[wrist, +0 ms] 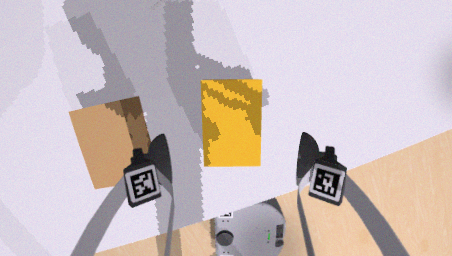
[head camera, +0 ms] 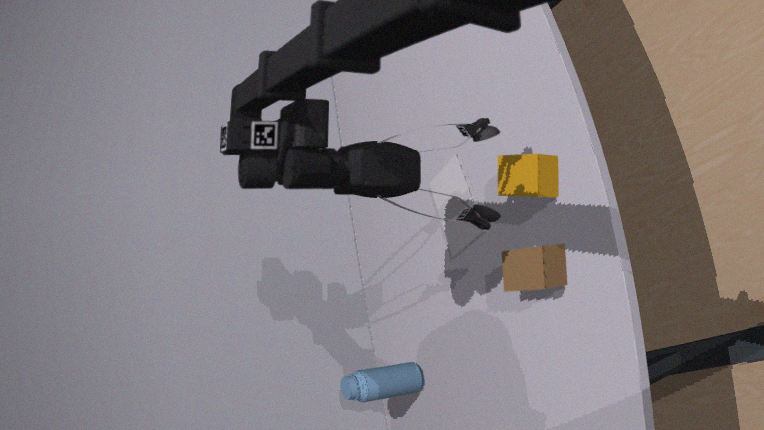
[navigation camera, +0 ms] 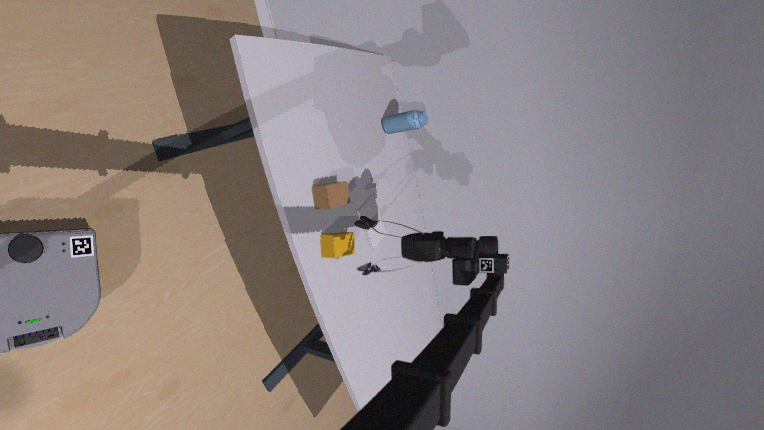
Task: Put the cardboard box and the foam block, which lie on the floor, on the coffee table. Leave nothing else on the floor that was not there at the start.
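Places are measured from the robot's base along level axes (x right, y ahead, z up), in millimetres.
Where they show: gripper, fingertip midpoint: (head camera: 497, 173) (navigation camera: 357, 245); robot's base at its link origin: (navigation camera: 27, 247).
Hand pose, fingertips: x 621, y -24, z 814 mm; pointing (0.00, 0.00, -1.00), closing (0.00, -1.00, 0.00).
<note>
Things, the pixels of their top centre, and the offset from my fingertips. Level surfaces: height alone.
- yellow foam block at its top centre: (head camera: 517, 175) (navigation camera: 344, 244) dx +12, dy +0, dz -49 mm
- white coffee table at its surface level: dz -94 mm
- brown cardboard box at its top centre: (head camera: 522, 269) (navigation camera: 338, 194) dx -10, dy +134, dz -44 mm
- blue bottle at its top centre: (head camera: 345, 388) (navigation camera: 425, 117) dx +346, dy +412, dz +71 mm
The yellow foam block (head camera: 518, 176) (navigation camera: 336, 245) (wrist: 231, 115) rests on the white coffee table (head camera: 588, 320) (navigation camera: 299, 160) (wrist: 350, 75). The brown cardboard box (head camera: 523, 269) (navigation camera: 331, 195) (wrist: 102, 145) rests on the same table top, beside the block with a gap between them. My gripper (head camera: 488, 173) (navigation camera: 365, 245) (wrist: 233, 151) is open and empty. It hangs raised above the table near the block, its fingers wide apart and clear of it. In the wrist view the left finger overlaps the near corner of the box; no contact shows.
A blue bottle (head camera: 390, 380) (navigation camera: 403, 122) stands on the table, apart from the box and block. Dark table legs (head camera: 705, 347) (navigation camera: 203, 139) reach out past the table's edge over the wooden floor. My base (navigation camera: 48, 288) (wrist: 250, 225) is on the floor beside the table.
</note>
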